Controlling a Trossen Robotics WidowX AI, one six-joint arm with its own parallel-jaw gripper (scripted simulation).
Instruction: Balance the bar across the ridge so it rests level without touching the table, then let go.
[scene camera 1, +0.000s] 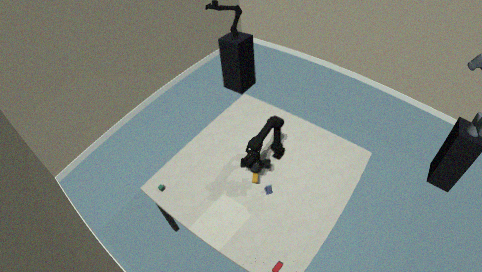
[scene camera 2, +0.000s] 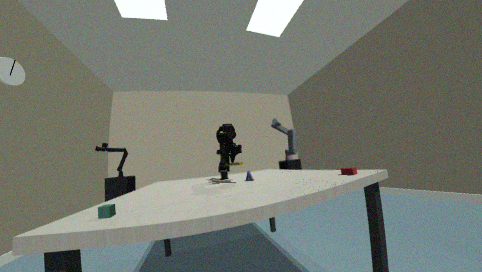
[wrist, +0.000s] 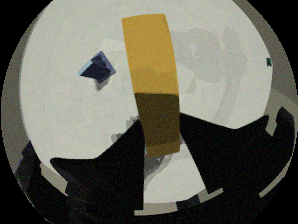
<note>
The gripper (wrist: 159, 120) carries a bar (wrist: 150, 50).
</note>
